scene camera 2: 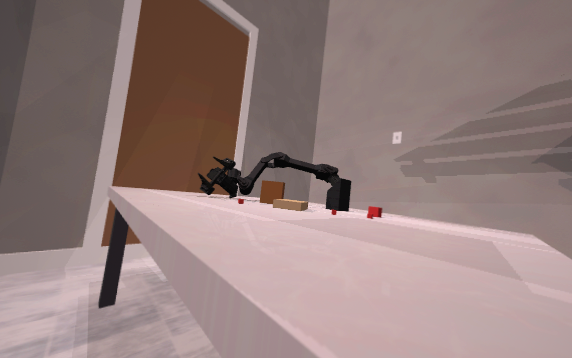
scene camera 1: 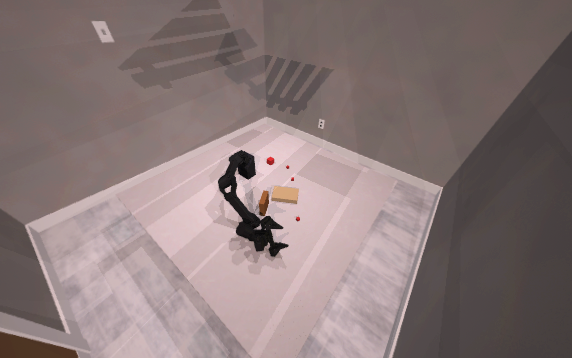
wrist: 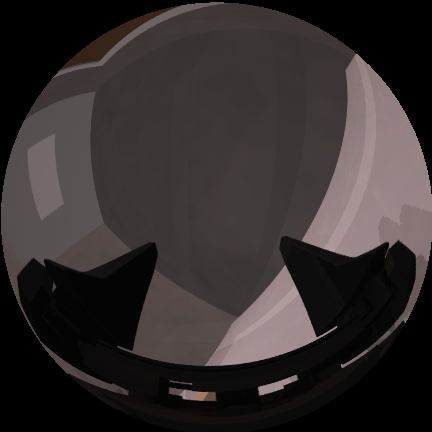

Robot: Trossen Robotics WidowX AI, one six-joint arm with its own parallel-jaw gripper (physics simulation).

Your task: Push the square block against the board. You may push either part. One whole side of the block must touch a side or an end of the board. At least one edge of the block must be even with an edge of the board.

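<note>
The brown square block stands upright on a narrow side. The light tan board lies flat close beside it. In scene camera 1 a narrow gap shows between them, with the block at the board's left. My gripper is open and empty. It is above the table, below the block and board in scene camera 1 and left of them in scene camera 2, with its fingers pointing away from both. In the wrist view the block is not recognisable; a small tan patch shows through the gripper's body.
A larger red cube lies near the arm's base. Small red cubes lie between it and the board. Another small red cube lies beyond the board, on the gripper's side. The table's long edge shows in scene camera 2.
</note>
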